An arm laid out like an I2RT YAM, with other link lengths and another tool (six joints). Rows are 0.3 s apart.
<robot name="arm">
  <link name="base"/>
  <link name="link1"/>
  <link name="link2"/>
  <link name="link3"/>
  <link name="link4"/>
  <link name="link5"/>
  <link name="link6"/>
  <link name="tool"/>
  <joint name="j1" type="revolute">
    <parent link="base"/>
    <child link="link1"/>
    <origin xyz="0 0 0.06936" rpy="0 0 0"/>
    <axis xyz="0 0 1"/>
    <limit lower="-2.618" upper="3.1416"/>
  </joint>
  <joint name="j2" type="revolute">
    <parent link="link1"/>
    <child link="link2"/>
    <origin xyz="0.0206 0.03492 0.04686" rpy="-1.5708 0 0"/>
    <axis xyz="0 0 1"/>
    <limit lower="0" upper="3.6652"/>
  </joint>
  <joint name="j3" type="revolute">
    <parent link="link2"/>
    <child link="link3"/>
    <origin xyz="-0.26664 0 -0.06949" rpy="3.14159 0 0"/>
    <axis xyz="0 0 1"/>
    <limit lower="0" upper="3.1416"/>
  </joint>
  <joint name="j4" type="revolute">
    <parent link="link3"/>
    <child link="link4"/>
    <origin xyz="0.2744 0.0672 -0.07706" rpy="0 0 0"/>
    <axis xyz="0 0 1"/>
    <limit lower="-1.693" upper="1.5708"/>
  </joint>
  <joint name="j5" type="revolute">
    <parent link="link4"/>
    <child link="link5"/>
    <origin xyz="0.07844 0.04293 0.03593" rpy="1.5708 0 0"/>
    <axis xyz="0 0 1"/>
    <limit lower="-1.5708" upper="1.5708"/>
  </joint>
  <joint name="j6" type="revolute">
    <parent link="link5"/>
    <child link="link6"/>
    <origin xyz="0.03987 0 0.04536" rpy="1.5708 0 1.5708"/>
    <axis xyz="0 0 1"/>
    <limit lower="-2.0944" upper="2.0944"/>
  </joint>
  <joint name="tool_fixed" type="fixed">
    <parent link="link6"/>
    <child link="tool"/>
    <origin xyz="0.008 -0.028 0.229" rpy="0.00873 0 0.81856"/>
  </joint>
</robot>
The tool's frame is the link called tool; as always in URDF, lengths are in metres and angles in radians.
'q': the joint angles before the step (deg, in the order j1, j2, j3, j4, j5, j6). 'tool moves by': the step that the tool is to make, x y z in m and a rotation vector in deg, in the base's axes. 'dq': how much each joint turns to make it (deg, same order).
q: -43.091 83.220 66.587 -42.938 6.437 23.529
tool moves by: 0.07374 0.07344 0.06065 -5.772 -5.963 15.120
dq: 11.999 -7.628 -0.393 1.311 -0.962 -3.169
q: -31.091 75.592 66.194 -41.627 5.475 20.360
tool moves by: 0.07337 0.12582 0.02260 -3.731 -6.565 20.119
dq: 16.218 -5.463 -6.142 8.416 -2.032 -3.475
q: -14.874 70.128 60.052 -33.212 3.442 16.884
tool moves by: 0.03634 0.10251 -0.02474 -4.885 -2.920 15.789
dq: 12.590 0.109 -9.027 13.092 0.482 -5.420
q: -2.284 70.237 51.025 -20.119 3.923 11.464
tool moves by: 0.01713 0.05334 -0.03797 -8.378 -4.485 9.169
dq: 7.716 3.366 -11.454 19.870 3.913 -7.716
